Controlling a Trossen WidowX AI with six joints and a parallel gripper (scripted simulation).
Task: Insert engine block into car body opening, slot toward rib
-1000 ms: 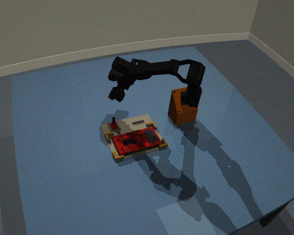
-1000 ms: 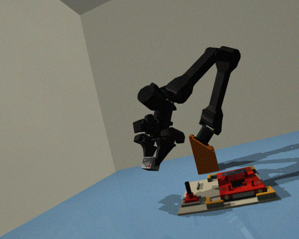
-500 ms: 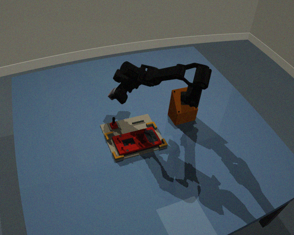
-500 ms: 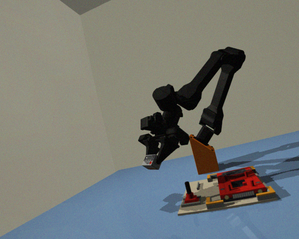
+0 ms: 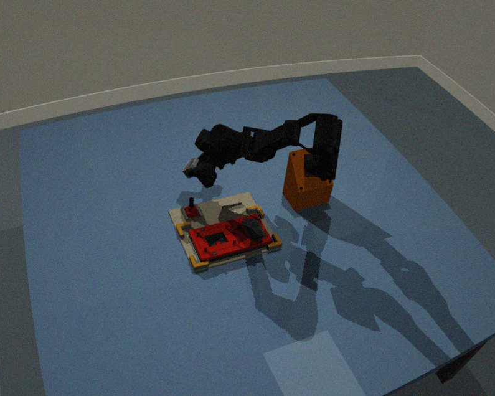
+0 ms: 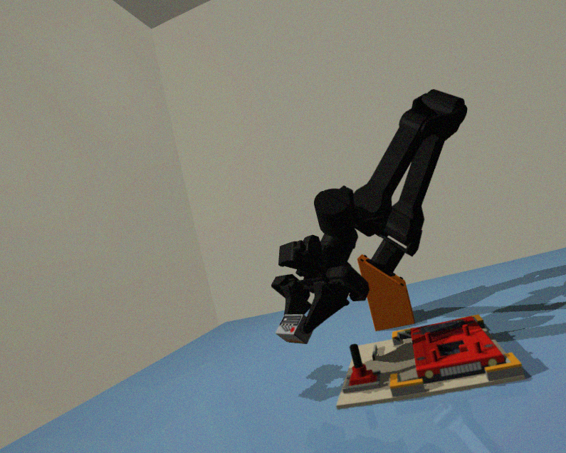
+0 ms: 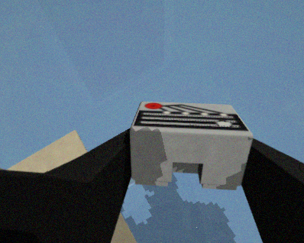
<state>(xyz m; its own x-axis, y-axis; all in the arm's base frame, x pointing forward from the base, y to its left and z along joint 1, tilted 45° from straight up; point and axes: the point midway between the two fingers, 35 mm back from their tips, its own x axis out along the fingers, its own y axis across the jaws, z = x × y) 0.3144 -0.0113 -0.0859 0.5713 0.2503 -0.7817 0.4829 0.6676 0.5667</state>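
The grey base plate is 50 mm behind my gripper tip, 180 mm to the left of it and 80 mm below it. The rest, counted from my gripper tip: grey engine block 10 mm behind.
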